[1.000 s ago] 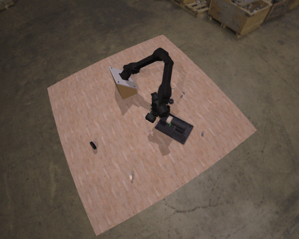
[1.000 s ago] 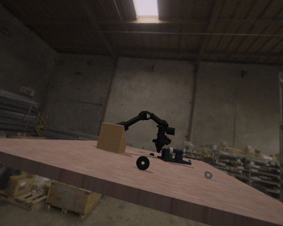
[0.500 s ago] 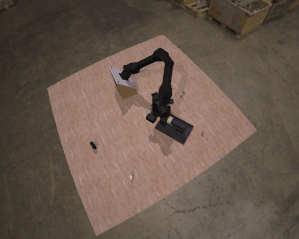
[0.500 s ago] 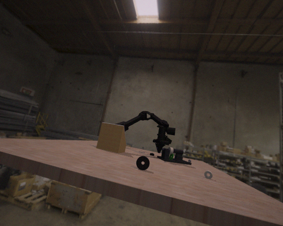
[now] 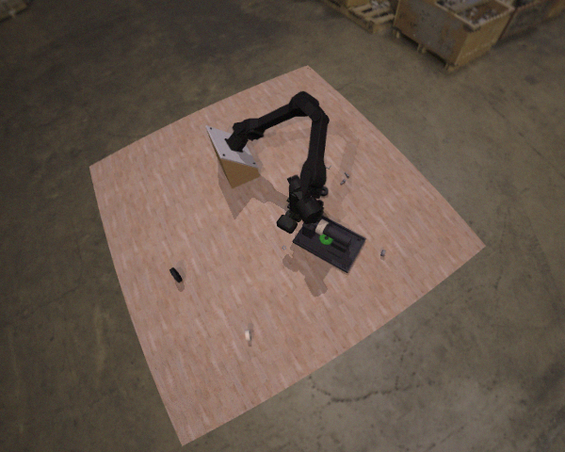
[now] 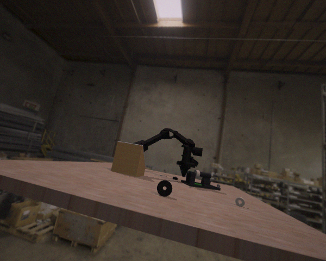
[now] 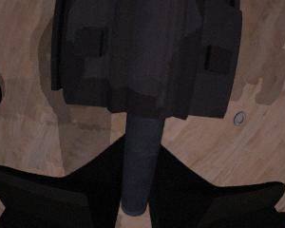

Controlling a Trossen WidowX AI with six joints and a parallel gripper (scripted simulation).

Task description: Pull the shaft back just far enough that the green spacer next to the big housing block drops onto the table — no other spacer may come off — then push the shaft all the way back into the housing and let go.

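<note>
My gripper tip is 4 cm short of the grey-blue shaft, 3 cm below it and 2 cm to the right of it. The rest, counted from my gripper tip: green spacer 11 cm ahead, 6 cm to the left, 4 cm below; white ring 35 cm to the right, 27 cm ahead, 3 cm below; white spacer 9 cm ahead, 5 cm to the left, 3 cm above.
</note>
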